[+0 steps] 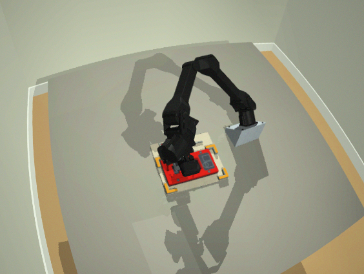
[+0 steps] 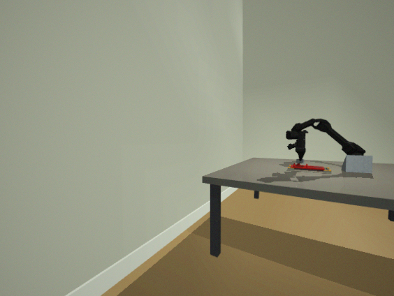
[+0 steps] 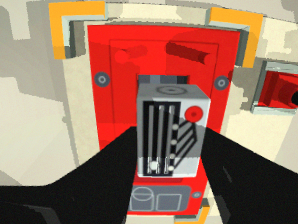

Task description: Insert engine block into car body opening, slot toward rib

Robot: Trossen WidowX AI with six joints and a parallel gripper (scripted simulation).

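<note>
My gripper tip is now 10 mm above the engine block.
</note>
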